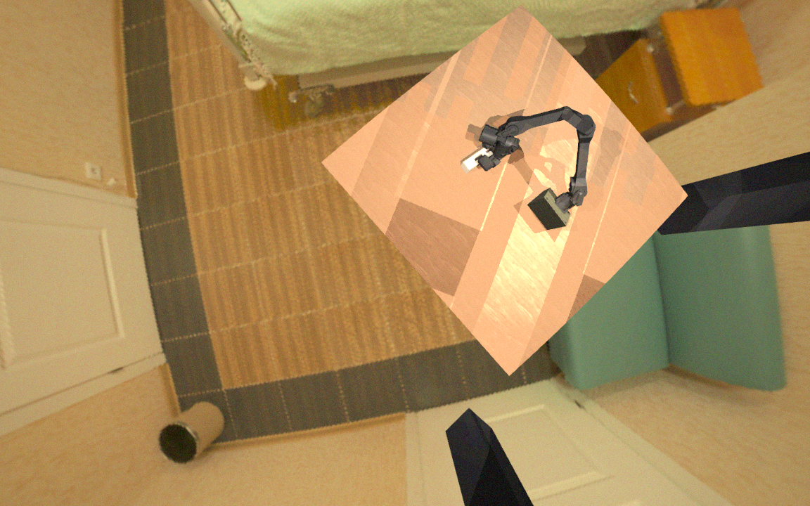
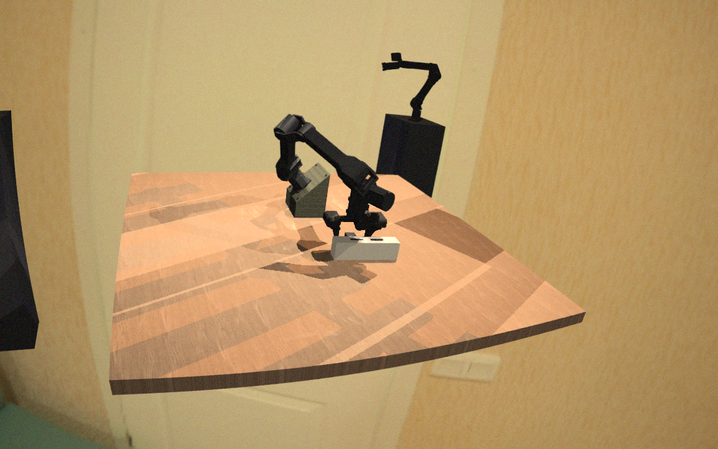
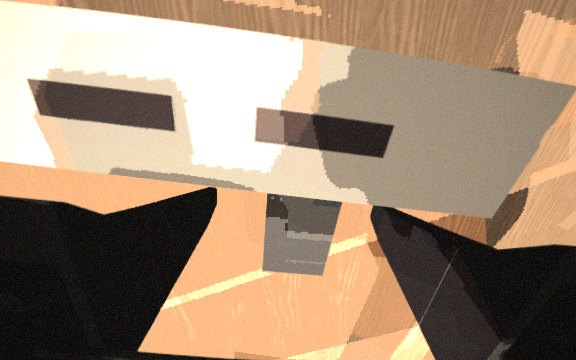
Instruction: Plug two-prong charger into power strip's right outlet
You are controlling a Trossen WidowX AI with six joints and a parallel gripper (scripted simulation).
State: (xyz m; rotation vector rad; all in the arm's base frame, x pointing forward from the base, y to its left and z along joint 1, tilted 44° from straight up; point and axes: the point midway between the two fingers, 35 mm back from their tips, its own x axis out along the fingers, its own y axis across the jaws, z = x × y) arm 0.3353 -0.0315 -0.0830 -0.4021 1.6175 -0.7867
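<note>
Now: gripper tip 20 mm short of the two-prong charger and 10 mm below it.
</note>
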